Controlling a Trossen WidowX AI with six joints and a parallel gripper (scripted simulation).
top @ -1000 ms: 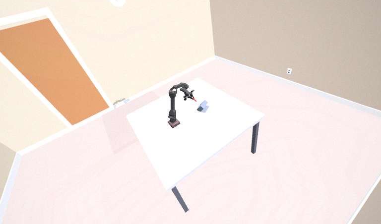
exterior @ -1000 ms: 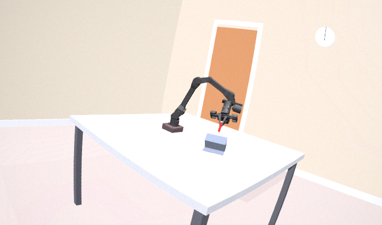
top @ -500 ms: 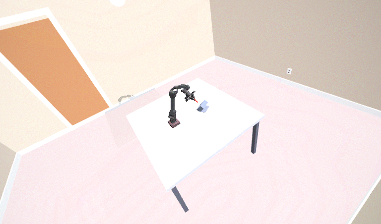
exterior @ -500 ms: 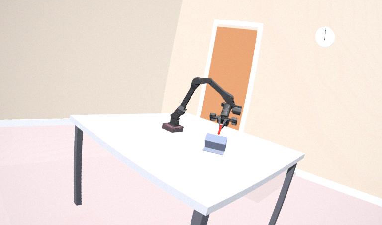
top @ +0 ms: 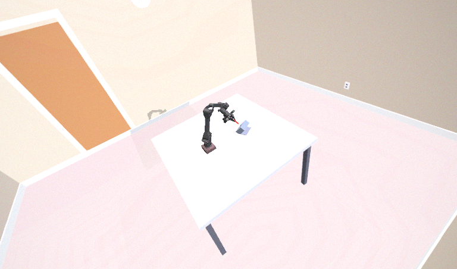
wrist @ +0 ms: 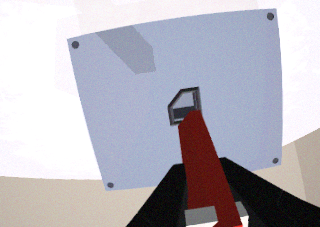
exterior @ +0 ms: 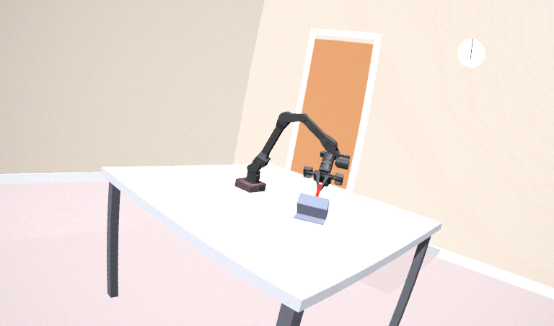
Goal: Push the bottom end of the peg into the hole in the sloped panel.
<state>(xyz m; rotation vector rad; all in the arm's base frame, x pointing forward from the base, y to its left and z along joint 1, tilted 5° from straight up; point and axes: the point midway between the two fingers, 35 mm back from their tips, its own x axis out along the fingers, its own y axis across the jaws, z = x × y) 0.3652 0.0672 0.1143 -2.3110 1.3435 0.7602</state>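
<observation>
The sloped panel is 7 cm below my gripper tip, 6 cm to the right of it and 4 cm ahead of it. The rest, counted from my gripper tip: red peg: 1 cm to the left, 1 cm behind, 1 cm above.
</observation>
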